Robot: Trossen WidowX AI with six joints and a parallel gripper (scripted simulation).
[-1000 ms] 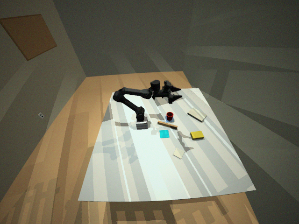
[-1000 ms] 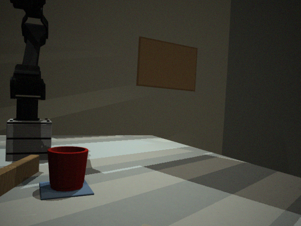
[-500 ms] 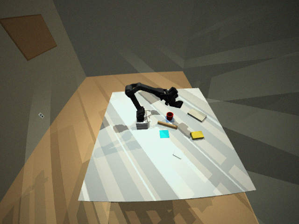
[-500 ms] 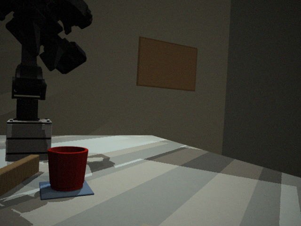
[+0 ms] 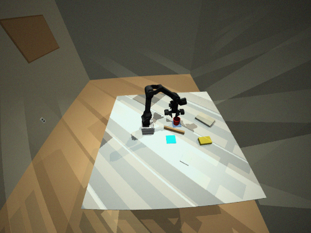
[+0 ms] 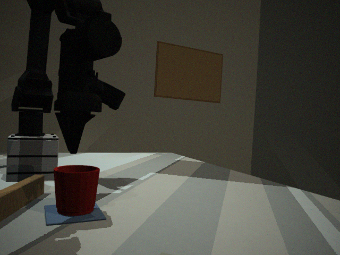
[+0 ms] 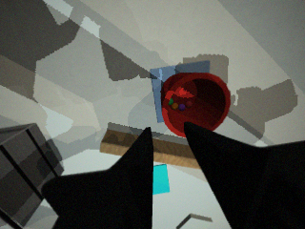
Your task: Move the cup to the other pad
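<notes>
My gripper tip is now 4 cm short of the red cup, 1 cm to the right of it and 6 cm above it. Also, from my gripper tip: wooden block 1 cm ahead, 9 cm to the right, 9 cm below; then blue pad 4 cm ahead, 11 cm below; then teal pad 3 cm behind, 19 cm to the right, 11 cm below.
</notes>
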